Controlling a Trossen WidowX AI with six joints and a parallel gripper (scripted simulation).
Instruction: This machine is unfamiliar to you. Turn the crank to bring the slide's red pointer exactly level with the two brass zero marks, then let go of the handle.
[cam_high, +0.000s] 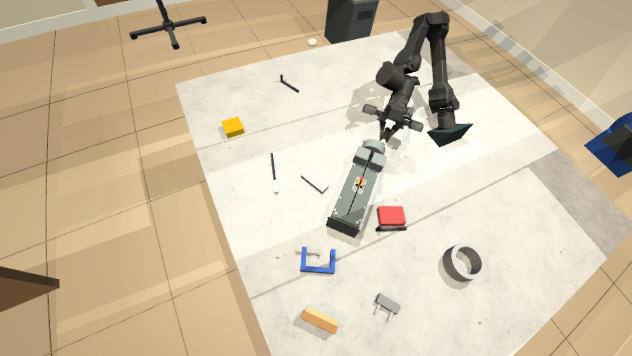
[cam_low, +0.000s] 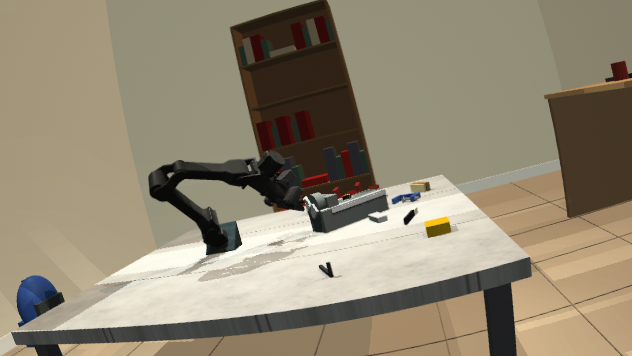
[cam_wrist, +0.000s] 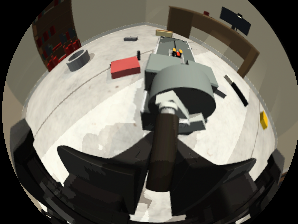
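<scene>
The crank handle lies 10 mm behind my gripper tip, 10 mm to the right of it and 30 mm above it. The rest, counted from my gripper tip: grey block (230 mm ahead, 30 mm to the right, 80 mm below); then red pointer (130 mm ahead, 70 mm to the left); then red block (90 mm ahead, 190 mm to the left, 70 mm below).
</scene>
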